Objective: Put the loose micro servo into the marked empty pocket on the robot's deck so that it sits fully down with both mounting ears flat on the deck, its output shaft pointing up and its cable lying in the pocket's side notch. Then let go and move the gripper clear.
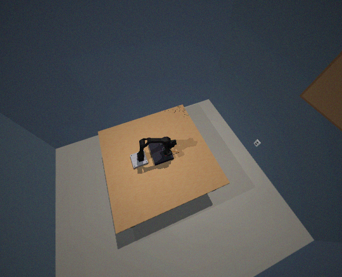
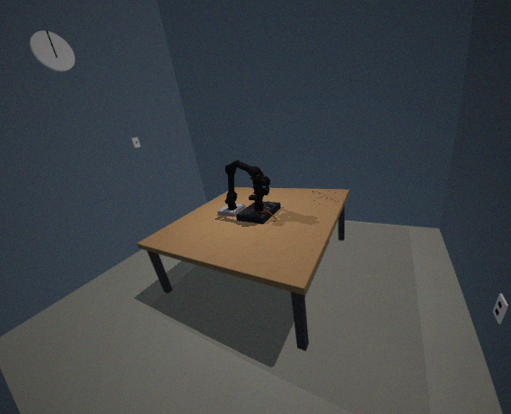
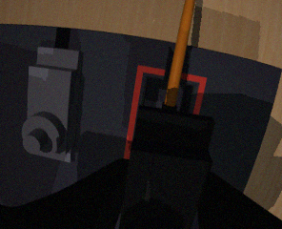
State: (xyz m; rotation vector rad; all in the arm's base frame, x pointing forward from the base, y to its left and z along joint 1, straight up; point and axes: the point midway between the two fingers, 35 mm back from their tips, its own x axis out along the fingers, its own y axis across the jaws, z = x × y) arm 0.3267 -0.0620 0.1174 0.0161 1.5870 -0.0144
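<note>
Now: gripper tip 11 cm past the dark deck, 8 cm to the right of it and 10 cm above it.
</note>
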